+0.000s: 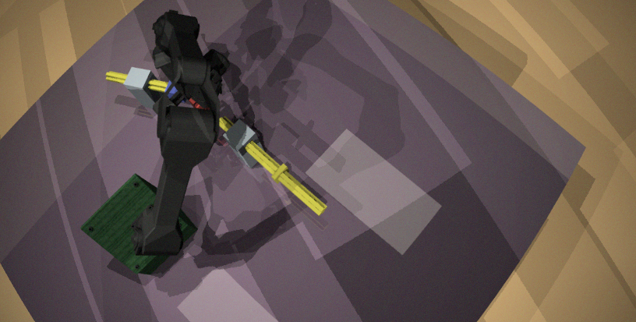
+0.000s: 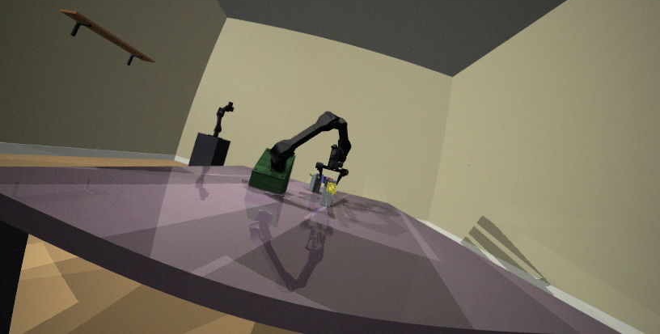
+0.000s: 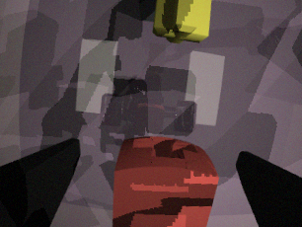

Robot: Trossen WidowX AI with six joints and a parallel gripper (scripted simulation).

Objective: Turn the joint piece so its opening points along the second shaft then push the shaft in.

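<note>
Right now my gripper tip is 20 mm to the right of the red joint piece and 10 mm below it.
</note>
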